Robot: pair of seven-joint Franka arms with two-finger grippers.
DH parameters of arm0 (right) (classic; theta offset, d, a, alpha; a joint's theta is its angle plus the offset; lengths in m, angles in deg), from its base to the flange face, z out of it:
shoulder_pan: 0 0.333 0 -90
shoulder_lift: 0 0 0 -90
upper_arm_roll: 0 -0.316 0.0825 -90
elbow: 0 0 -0.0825 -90
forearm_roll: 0 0.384 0 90
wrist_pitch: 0 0 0.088 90
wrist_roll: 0 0.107 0 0
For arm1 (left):
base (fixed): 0 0 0 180
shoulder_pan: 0 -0.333 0 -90
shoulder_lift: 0 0 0 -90
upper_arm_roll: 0 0.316 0.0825 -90
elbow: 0 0 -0.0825 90
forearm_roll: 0 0.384 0 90
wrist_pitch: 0 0 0.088 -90
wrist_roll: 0 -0.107 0 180
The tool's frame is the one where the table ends.
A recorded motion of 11 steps. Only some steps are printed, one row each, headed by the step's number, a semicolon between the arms.
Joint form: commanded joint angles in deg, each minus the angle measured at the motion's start. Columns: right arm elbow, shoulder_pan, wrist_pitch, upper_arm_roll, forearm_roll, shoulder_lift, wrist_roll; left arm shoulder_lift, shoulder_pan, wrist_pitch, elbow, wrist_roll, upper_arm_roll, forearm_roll.
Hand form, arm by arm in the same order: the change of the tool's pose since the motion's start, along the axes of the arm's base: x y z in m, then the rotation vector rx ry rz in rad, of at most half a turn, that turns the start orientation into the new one. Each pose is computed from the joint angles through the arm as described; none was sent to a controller.
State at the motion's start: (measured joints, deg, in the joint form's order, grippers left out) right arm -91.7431 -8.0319 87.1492 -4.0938 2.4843 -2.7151 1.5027; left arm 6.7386 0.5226 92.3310 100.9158 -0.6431 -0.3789 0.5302
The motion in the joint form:
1: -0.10 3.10 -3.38 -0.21 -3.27 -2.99 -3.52; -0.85 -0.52 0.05 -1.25 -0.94 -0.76 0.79
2: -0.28 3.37 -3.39 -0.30 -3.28 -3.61 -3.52; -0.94 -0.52 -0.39 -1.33 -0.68 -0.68 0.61
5: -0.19 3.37 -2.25 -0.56 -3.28 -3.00 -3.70; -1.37 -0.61 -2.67 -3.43 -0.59 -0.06 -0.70
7: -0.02 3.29 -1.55 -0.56 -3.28 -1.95 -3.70; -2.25 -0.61 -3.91 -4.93 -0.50 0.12 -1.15
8: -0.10 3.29 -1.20 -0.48 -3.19 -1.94 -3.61; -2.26 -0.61 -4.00 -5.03 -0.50 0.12 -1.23
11: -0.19 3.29 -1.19 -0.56 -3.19 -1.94 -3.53; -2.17 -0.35 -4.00 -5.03 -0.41 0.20 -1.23
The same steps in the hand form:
1: -0.0218 0.0259 0.0214 -0.0585 0.0105 0.1173; 0.0053 -0.0012 0.0027 0.0144 -0.0078 -0.0215
2: -0.0253 0.0294 0.0254 -0.0601 0.0029 0.1233; 0.0049 -0.0007 0.0019 0.0113 0.0000 -0.0152
5: -0.0196 0.0317 0.0224 -0.0604 -0.0081 0.1311; 0.0044 0.0037 0.0119 -0.0125 0.0108 0.0001
7: -0.0125 0.0305 0.0154 -0.0587 -0.0050 0.1300; 0.0074 0.0045 0.0143 -0.0206 0.0217 0.0049
8: -0.0118 0.0299 0.0151 -0.0574 -0.0096 0.1271; 0.0073 0.0044 0.0149 -0.0220 0.0217 0.0049
11: -0.0118 0.0307 0.0144 -0.0575 -0.0083 0.1272; 0.0069 0.0028 0.0158 -0.0220 0.0201 0.0033

